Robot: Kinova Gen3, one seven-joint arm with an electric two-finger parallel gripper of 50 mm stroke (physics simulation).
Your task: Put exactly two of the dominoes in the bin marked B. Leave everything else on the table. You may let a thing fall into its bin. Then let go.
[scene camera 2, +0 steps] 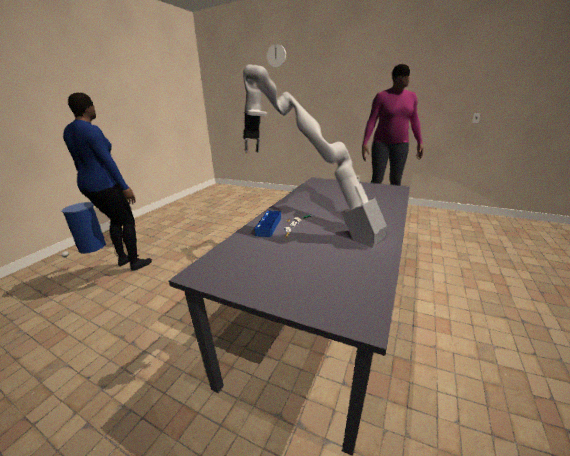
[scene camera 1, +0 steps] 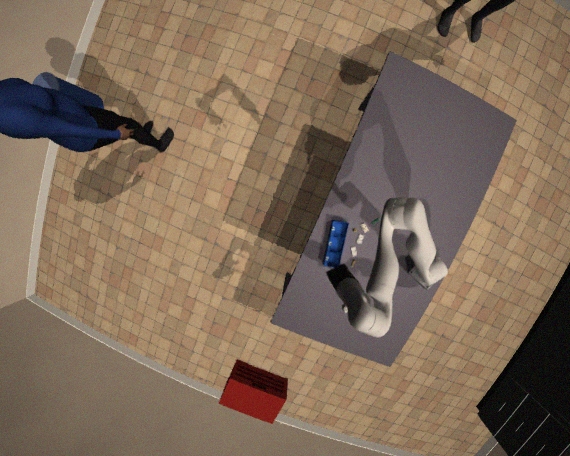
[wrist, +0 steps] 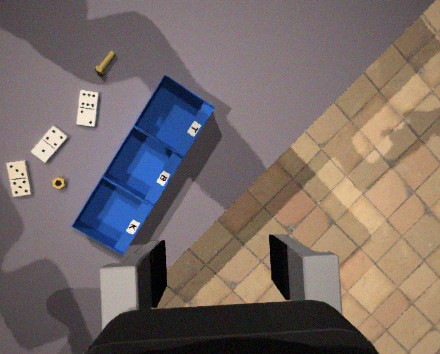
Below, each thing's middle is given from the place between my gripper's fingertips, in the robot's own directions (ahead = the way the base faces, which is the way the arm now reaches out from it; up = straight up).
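Relative to the blue bin tray [scene camera 1: 338,230], my hand is 400 mm above it, 40 mm past it and 40 mm to the left of it.
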